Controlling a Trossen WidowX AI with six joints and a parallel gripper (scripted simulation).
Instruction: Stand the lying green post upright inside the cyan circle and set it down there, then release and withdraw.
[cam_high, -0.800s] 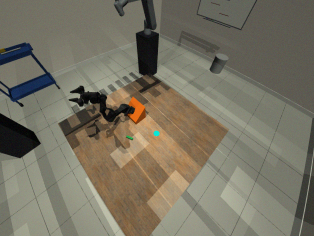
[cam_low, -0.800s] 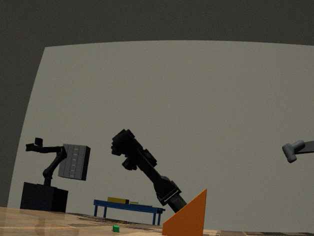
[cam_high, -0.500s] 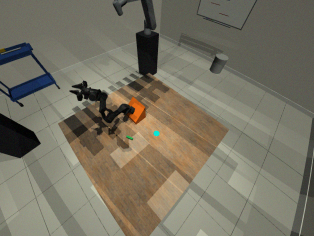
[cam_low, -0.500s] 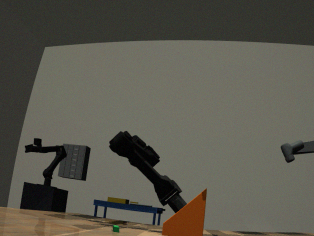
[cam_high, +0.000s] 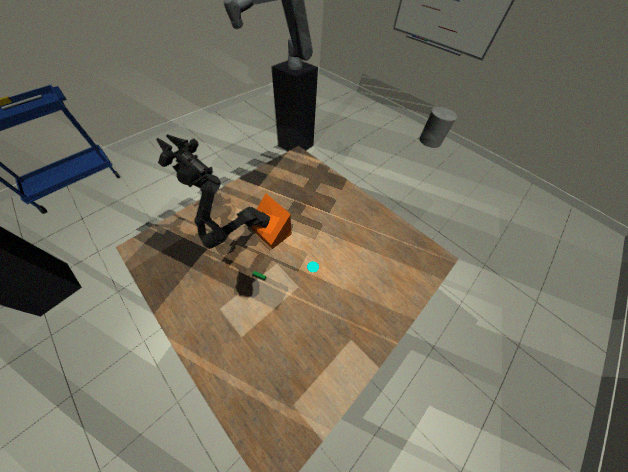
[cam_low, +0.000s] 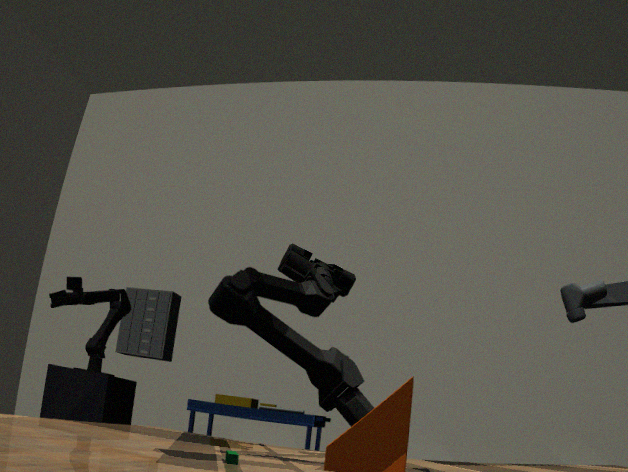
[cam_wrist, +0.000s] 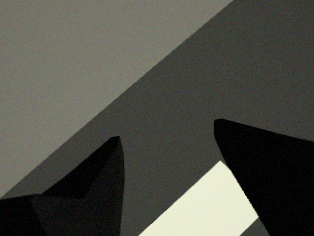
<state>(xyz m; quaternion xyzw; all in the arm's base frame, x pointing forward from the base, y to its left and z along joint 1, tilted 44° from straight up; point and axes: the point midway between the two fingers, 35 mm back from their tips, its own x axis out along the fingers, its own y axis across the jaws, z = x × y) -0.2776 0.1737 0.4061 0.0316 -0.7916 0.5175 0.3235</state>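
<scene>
The green post is 510 mm ahead of my gripper tip, 490 mm below it and 40 mm to the right of it. The rest, counted from my gripper tip: cyan circle 680 mm ahead, 500 mm below, 170 mm to the left.
</scene>
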